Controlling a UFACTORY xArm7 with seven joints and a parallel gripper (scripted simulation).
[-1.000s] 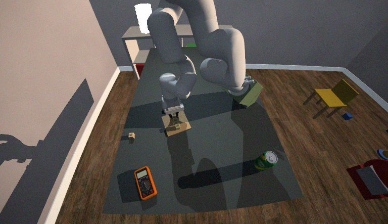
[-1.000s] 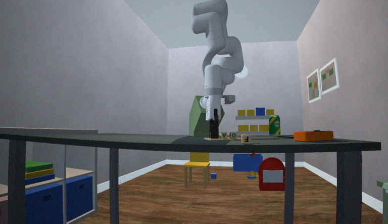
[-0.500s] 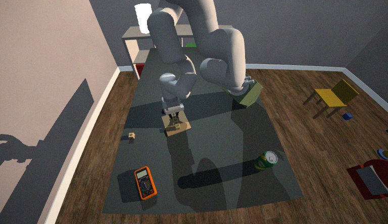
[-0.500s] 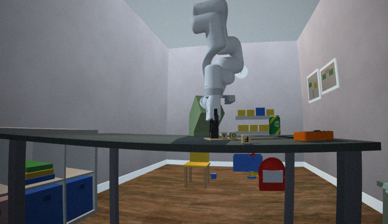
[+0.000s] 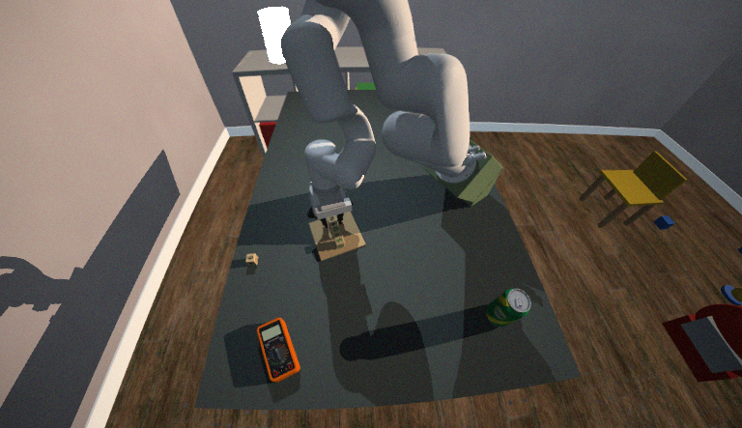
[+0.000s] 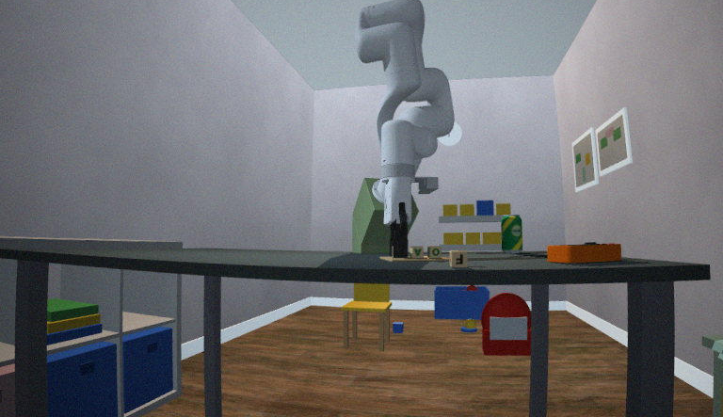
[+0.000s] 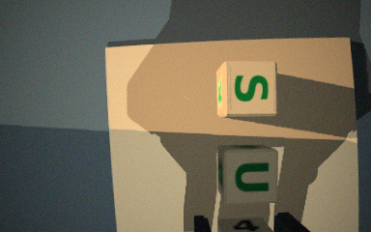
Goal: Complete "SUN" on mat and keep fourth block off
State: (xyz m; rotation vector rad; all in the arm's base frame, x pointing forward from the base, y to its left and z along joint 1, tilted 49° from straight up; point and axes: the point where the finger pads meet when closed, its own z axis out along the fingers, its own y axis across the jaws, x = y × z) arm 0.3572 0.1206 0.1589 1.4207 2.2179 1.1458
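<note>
Now: hand 20 mm past the letter block, 30 mm to the right of it and 10 mm above it. From my hand the other things lie so: green can: 520 mm behind, 150 mm to the left, 40 mm above; then tan mat: 20 mm behind, 30 mm to the left, 20 mm below; then orange multimeter: 10 mm behind, 380 mm to the left, 10 mm below.
</note>
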